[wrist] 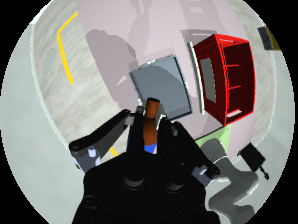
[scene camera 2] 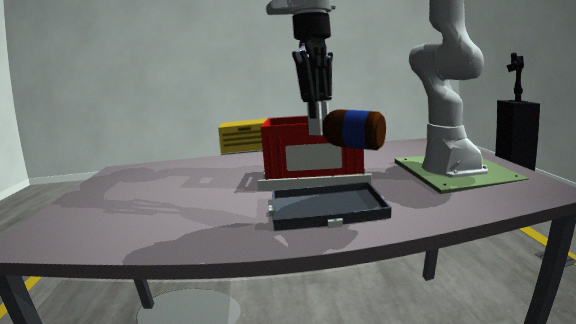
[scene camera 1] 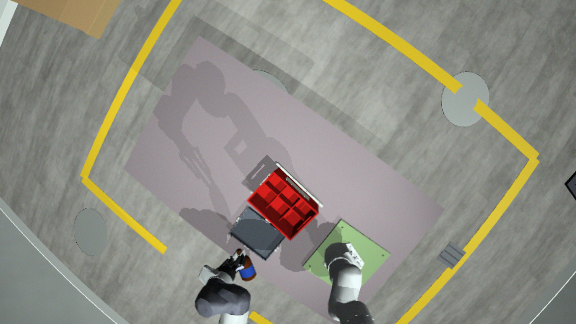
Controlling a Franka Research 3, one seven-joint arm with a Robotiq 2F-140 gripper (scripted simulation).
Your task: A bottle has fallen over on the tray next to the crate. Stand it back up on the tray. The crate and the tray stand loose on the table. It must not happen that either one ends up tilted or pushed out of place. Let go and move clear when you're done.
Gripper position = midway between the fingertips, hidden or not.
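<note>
My gripper (scene camera 2: 319,133). Dark grey tray (scene camera 2: 318,204), also in the wrist view (wrist: 163,80) and scene camera 1 (scene camera 1: 253,232). Red crate (scene camera 1: 291,223), wrist view too (wrist: 213,68). Glass bottle (scene camera 2: 359,129), again in the wrist view (wrist: 149,129).
</note>
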